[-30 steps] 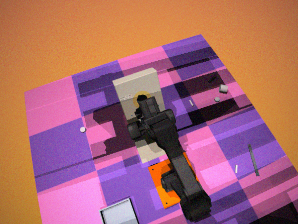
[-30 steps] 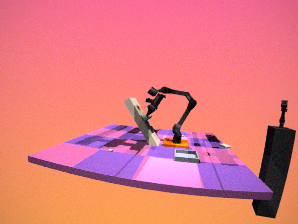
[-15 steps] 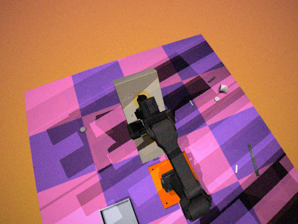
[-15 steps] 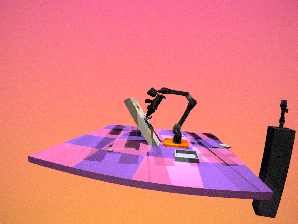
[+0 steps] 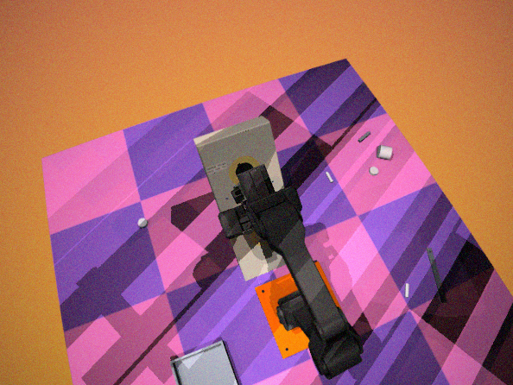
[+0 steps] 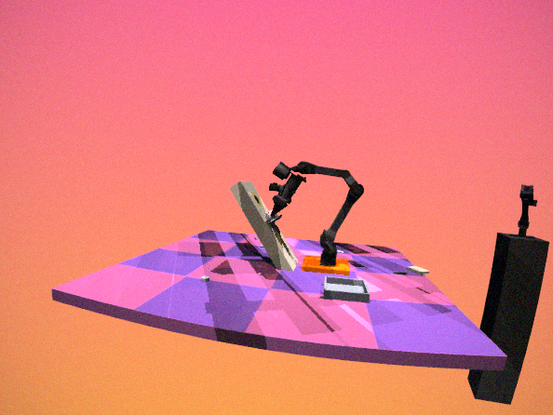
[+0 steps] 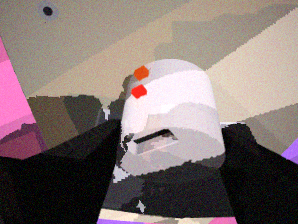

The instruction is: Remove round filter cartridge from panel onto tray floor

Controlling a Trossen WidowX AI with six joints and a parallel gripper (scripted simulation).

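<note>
Right now the grey tray is 380 mm behind my gripper tip, 210 mm to the left of it and 210 mm below it. The rest, counted from my gripper tip: round pale filter cartridge (right at my gripper tip).
</note>
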